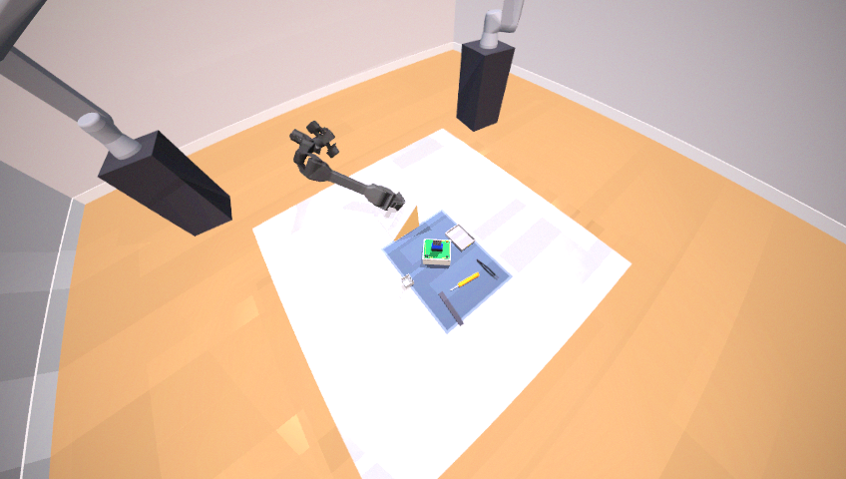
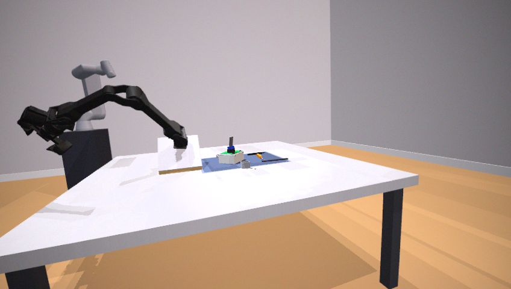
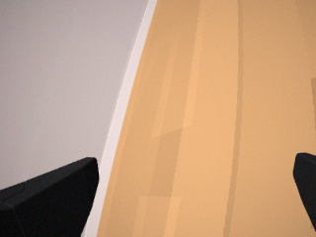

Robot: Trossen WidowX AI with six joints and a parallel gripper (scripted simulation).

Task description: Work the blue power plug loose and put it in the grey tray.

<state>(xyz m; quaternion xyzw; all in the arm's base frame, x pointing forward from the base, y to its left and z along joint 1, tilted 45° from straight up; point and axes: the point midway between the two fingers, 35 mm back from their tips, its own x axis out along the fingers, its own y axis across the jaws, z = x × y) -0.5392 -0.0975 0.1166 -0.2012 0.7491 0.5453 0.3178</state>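
The blue power plug lies 83 cm ahead of my gripper tip, 18 cm to the left of it and 11 cm below it. Round my gripper tip: blue mat 87 cm ahead, 18 cm to the left, 19 cm below; then dark bar 106 cm ahead, 10 cm to the left, 19 cm below.
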